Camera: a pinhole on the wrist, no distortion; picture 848 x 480 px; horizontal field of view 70.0 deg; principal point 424.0 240.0 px. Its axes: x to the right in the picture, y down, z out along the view. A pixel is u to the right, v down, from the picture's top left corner.
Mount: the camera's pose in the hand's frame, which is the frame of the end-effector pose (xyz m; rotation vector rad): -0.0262 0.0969 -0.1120 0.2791 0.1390 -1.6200
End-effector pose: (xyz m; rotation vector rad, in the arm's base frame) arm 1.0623 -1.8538 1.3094 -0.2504 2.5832 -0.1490
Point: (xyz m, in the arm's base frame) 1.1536 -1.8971 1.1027
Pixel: 466 409
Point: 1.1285 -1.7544 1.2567
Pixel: 269 212
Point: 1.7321 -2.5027 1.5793
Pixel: outside the picture
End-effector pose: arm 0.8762 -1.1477 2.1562 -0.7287 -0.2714 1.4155
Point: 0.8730 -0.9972 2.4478
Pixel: 649 449
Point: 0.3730 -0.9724 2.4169
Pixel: 102 329
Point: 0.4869 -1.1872 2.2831
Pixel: 46 107
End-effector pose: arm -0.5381 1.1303 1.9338 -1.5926 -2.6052 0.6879
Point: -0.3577 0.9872 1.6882
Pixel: 97 34
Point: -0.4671 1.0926 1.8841
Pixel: 396 184
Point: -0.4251 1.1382 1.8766
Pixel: 147 239
